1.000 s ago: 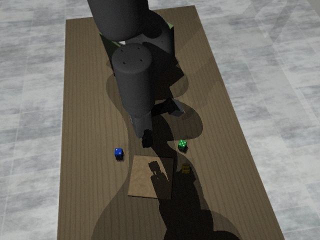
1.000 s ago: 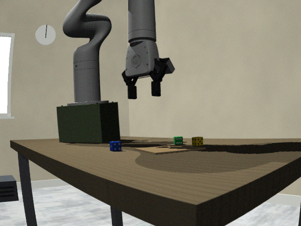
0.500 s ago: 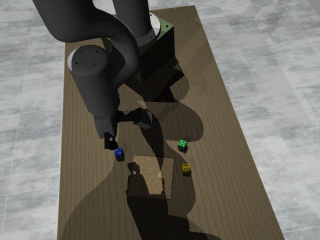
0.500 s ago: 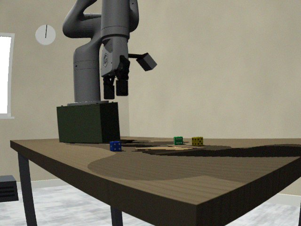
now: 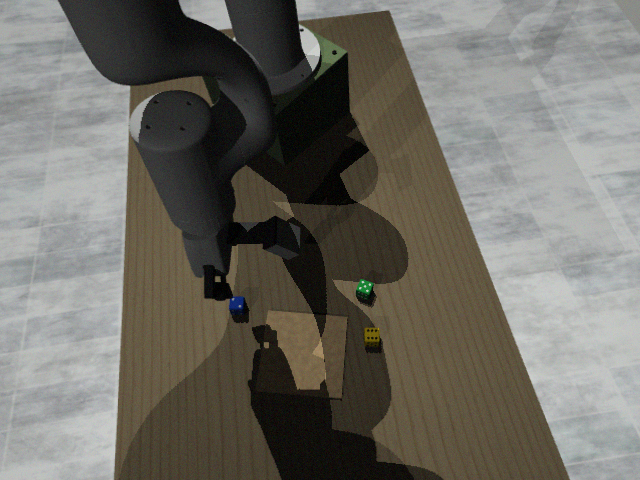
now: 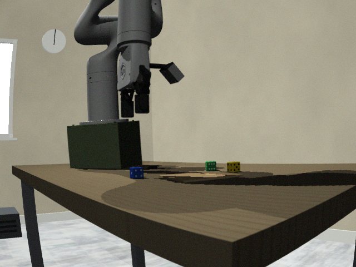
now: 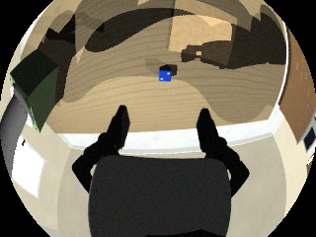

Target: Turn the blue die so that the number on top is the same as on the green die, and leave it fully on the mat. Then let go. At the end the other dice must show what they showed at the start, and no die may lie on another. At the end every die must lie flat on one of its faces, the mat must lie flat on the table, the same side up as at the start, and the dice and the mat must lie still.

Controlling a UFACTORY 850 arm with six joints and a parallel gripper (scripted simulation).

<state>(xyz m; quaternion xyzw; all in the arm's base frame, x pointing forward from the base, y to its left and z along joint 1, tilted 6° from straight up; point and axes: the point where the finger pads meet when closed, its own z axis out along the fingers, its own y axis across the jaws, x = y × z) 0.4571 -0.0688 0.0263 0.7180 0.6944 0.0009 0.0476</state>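
Now: hand 140 mm above the blue die. Round my hand: tan mat: 150 mm below, 110 mm to the left, 90 mm ahead; yellow die: 230 mm to the left, 140 mm below, 70 mm ahead; green die: 220 mm to the left, 140 mm below, 20 mm behind.
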